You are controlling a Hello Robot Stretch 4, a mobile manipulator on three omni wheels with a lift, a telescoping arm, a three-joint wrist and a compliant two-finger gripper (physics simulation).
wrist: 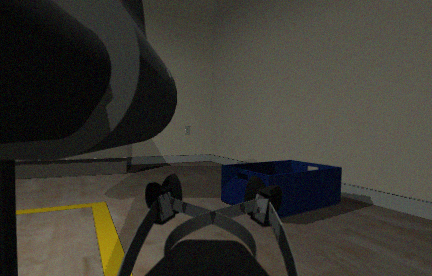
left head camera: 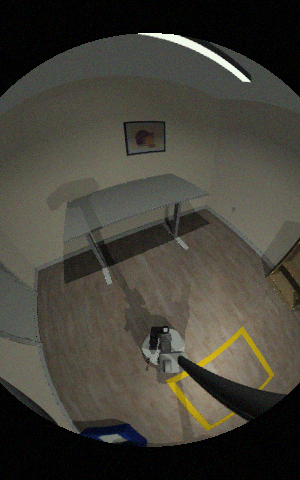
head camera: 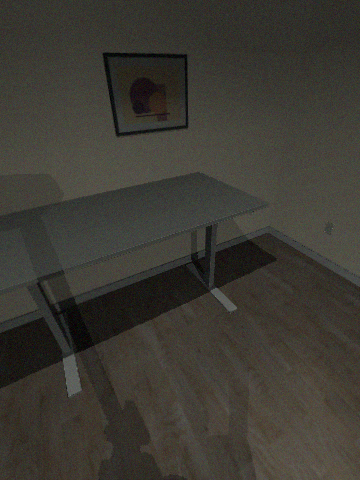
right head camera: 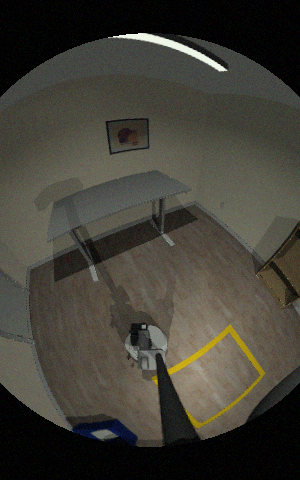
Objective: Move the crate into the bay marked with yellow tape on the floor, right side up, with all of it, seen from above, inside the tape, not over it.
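Places are measured from the robot's base along level axes (x ahead, y left, z up), in metres.
Pixels of known places: gripper, between the fingertips: point(wrist: 213, 190) point(left head camera: 152, 363) point(right head camera: 133, 359).
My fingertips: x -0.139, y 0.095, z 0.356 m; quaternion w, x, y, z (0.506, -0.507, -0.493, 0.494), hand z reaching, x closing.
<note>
Ahead of a thing's pixels: the offset from my fingertips to its top centre. "spot": to the spot under its first point. Level surfaces: height alone.
A blue crate @[dx -1.321, dy +0.426, dz -0.164 m] point(left head camera: 131, 436) point(right head camera: 122, 433) point(wrist: 315, 191) stands on the floor near a wall, open side up, with handle cutouts. It is outside the bay and apart from the tape. The yellow tape point(left head camera: 258, 352) point(right head camera: 247, 350) point(wrist: 106, 235) marks a four-sided bay on the floor; the dark arm hides part of its outline in the head side views. My gripper point(wrist: 213, 190) is open, with no object between its fingertips in the wrist view. The crate shows beyond and behind the right finger, which covers part of its near side. The head camera view does not show the crate or bay.
A grey table @[dz +0.566 m] point(head camera: 150, 215) point(left head camera: 135, 197) point(right head camera: 120, 195) with metal legs stands along the wall. A brown open shelf or box is at the right edge of both side head views. A grey surface shows at their left edge. The wall's baseboard @[spot: dx -1.195, dy +1.021, dz -0.340 m] point(wrist: 390, 201) runs behind the crate.
</note>
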